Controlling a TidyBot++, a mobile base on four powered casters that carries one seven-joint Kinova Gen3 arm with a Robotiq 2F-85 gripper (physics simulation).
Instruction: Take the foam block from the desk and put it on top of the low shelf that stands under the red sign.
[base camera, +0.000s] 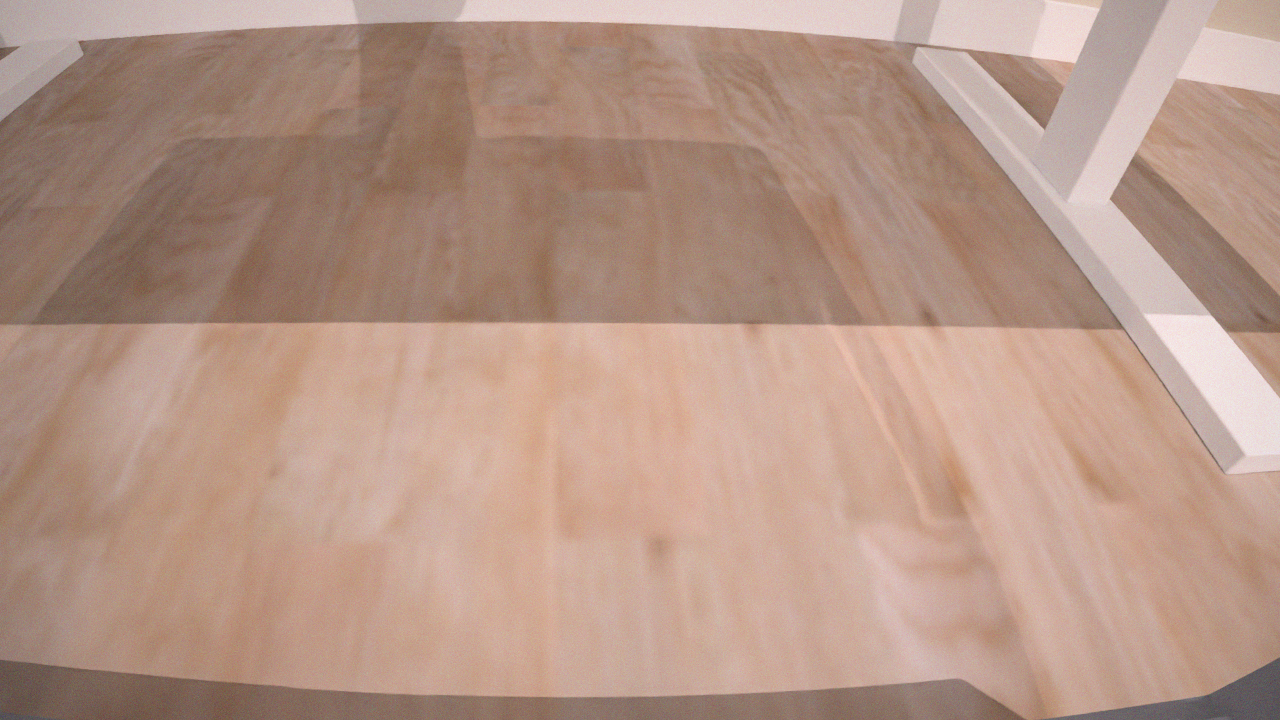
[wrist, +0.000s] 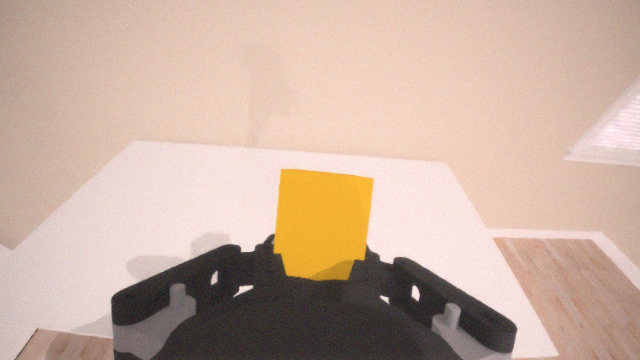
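Frame: origin at the arm's base, x ahead, y up, z right, level; centimetres.
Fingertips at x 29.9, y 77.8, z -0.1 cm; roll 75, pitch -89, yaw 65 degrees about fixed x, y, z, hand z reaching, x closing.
Pixels of each thing's middle, then the offset from my fingertips to it. "spot": a spot on its surface instead. Level surfaces: height alone.
- yellow foam block, body centre: (wrist: 317, 243) dx -1.6, dy +2.7, dz +0.0 cm
- white desk top, its level: dy -45.5 cm
- white desk leg, surface spot: (base camera: 1123, 107) spot: dx +33.4, dy -104.4, dz +47.1 cm
- foot, surface spot: (base camera: 35, 71) spot: dx +59.3, dy -115.3, dz -72.4 cm
The yellow foam block (wrist: 324, 217) is held between the fingers of my gripper (wrist: 316, 243) in the wrist view; its far end sticks out beyond the fingertips. The gripper is shut on it. Block and gripper are above the white desk top (wrist: 165, 185), apart from it, with their shadow falling on the desk at the left. The low shelf and the red sign do not show in either view.
In the base view, a white desk leg (base camera: 1123, 107) stands on a long foot (base camera: 1100, 237) at the right; part of another foot (base camera: 35, 71) shows at the far left. A beige wall (wrist: 350, 75) rises behind the desk, with a slatted window blind (wrist: 617, 132) at the right.
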